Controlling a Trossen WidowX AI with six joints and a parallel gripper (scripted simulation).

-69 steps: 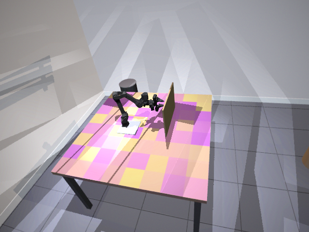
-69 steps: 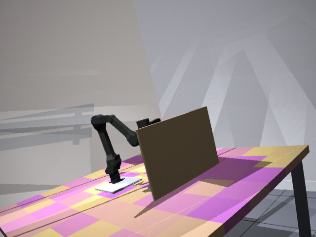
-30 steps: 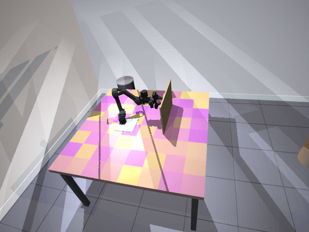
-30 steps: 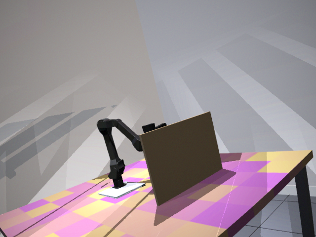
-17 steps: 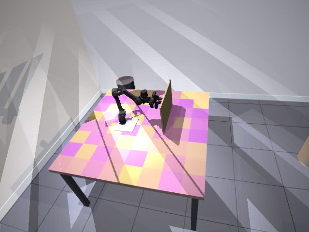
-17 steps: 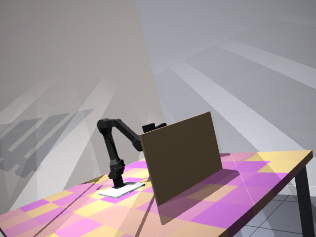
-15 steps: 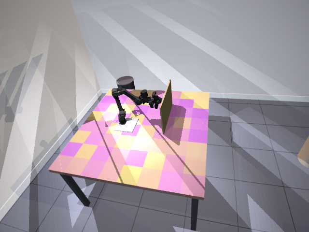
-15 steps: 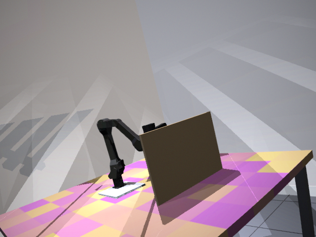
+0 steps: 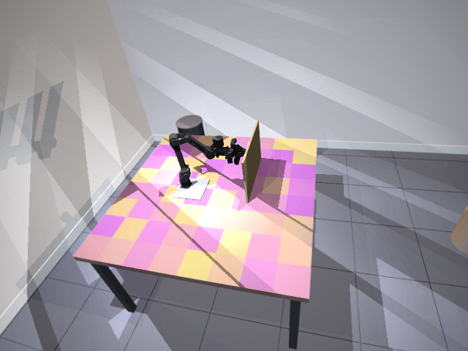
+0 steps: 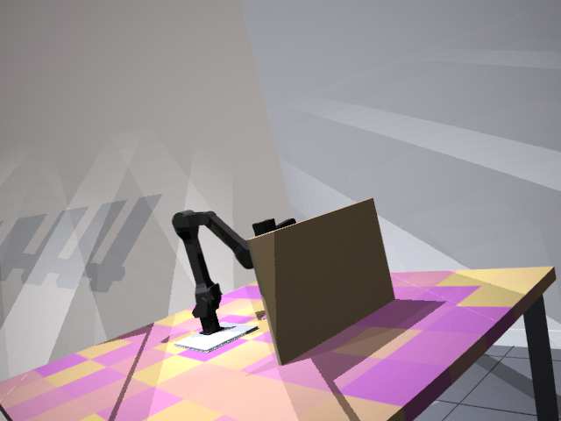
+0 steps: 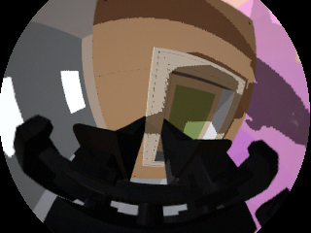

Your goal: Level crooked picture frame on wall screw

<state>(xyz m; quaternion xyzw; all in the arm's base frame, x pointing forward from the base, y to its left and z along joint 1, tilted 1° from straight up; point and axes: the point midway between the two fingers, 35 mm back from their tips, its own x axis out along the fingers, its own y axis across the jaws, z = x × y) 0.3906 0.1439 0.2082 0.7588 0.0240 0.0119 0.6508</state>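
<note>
My gripper tip is now 10 mm to the right of the picture frame and 50 mm above it. From my gripper tip the other things lie so: brown wall panel: 10 mm ahead, 10 mm to the left, 70 mm below.
</note>
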